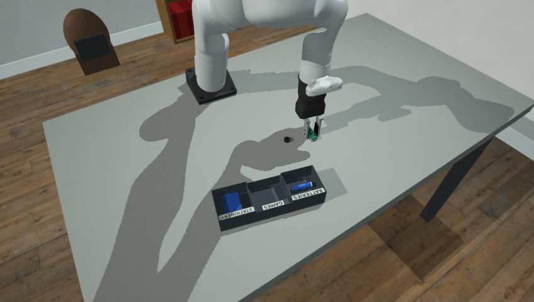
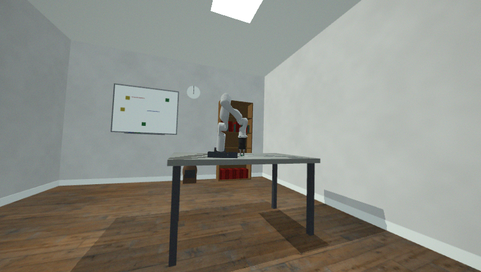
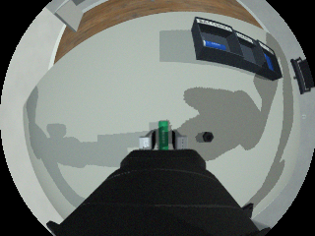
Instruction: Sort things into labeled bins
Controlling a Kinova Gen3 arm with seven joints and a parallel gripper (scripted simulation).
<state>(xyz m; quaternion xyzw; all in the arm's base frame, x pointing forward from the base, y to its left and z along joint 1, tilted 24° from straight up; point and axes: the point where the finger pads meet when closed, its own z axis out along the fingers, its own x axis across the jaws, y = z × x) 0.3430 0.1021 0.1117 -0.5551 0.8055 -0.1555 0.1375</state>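
The blue battery lies 16 cm to the right of my hand, 12 cm ahead of it and 1 cm below it. Also, from my hand: green battery 1 cm below; then black piece 7 cm to the right, 3 cm behind, 2 cm below; then small white thing 31 cm to the right, 5 cm ahead.
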